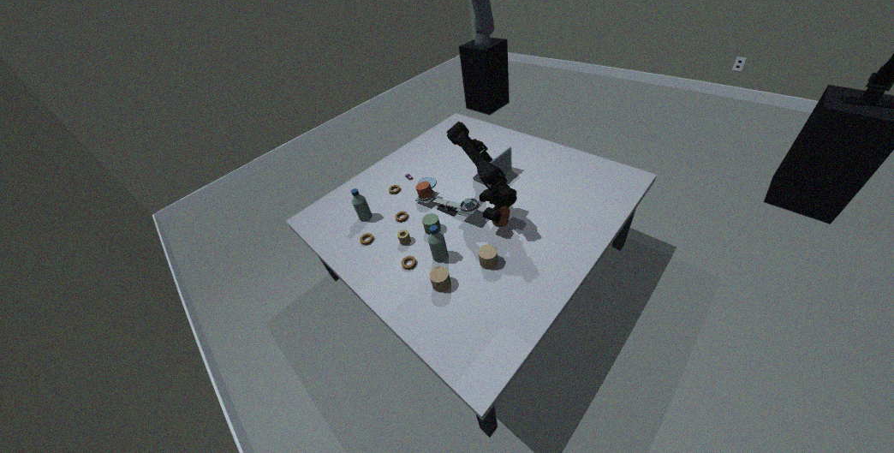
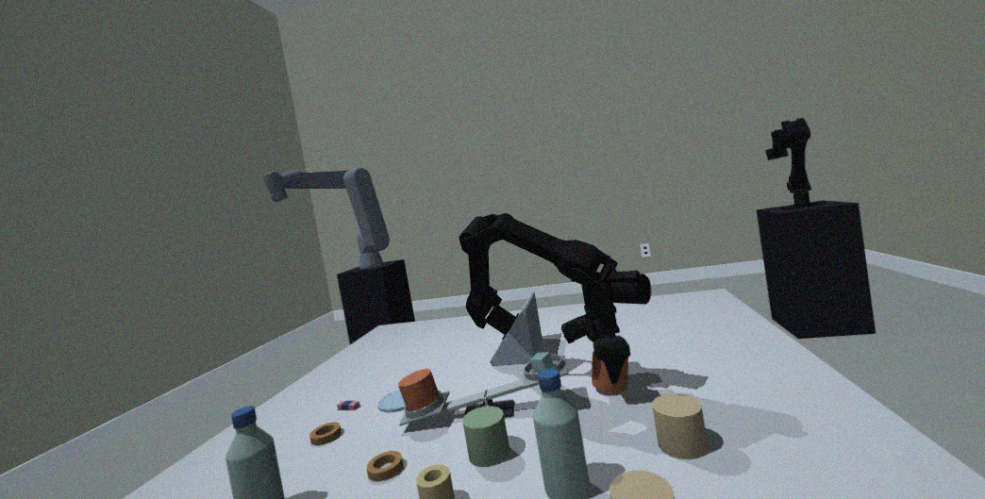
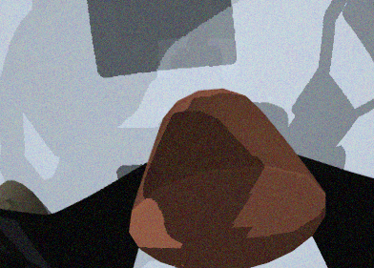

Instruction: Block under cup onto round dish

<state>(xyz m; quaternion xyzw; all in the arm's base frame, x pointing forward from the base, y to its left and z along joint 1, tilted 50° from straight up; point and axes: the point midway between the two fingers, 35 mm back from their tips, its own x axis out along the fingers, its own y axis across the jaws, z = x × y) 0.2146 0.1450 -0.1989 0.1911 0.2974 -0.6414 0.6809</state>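
The teal block is 13 cm to the right of my gripper tip, 6 cm ahead of it and 6 cm above it. Also, from my gripper tip: green cylinder: 21 cm to the right, 20 cm ahead, 1 cm above; then pink-and-blue object: 61 cm to the right, 3 cm ahead, 2 cm below; then pale blue round dish: 48 cm to the right, 2 cm below, 1 cm ahead.
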